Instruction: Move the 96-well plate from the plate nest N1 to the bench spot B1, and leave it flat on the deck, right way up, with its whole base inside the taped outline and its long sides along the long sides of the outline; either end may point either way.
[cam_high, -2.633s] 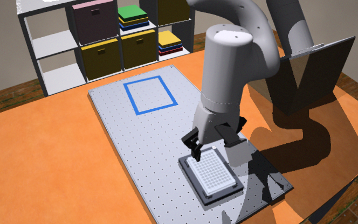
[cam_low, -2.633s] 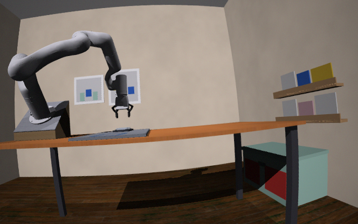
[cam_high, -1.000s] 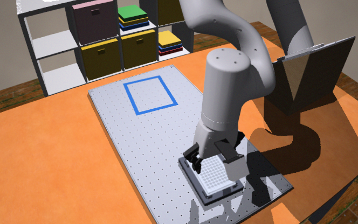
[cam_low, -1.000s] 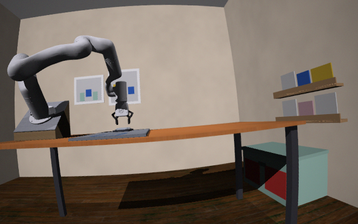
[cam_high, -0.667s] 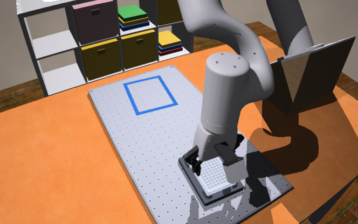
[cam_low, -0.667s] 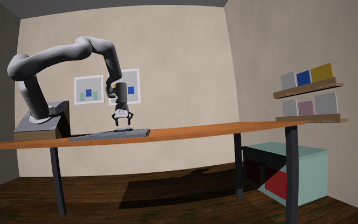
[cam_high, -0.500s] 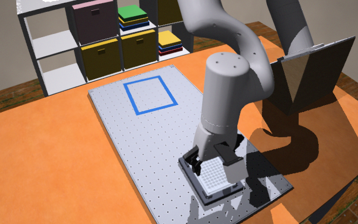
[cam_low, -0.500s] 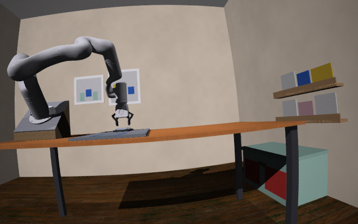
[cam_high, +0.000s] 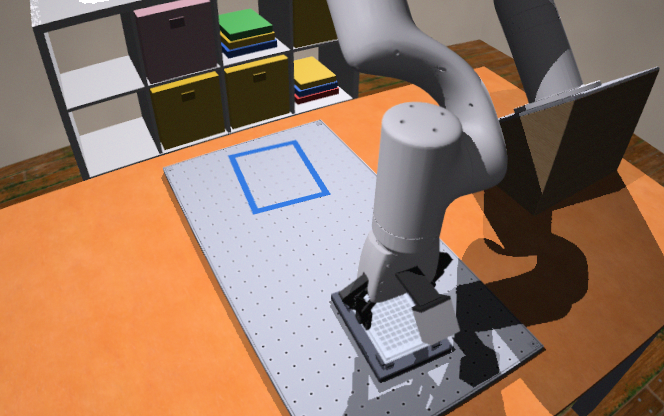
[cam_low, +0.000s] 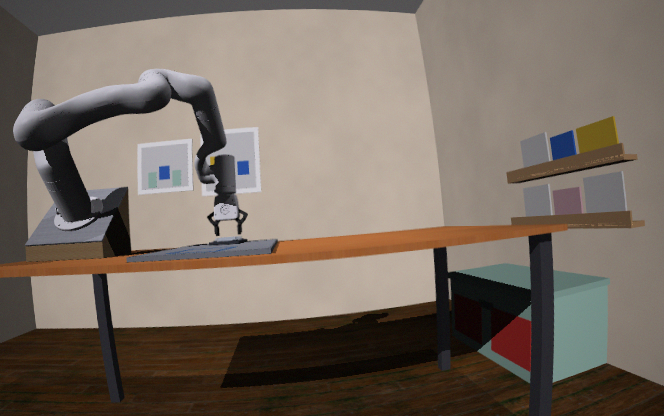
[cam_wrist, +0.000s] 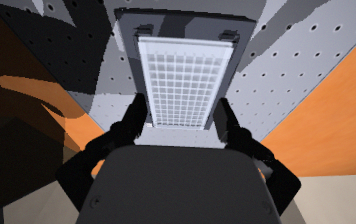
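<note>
Right now my hand is 3 cm above the 96-well plate. Round my hand: dark plate nest (4 cm below).
</note>
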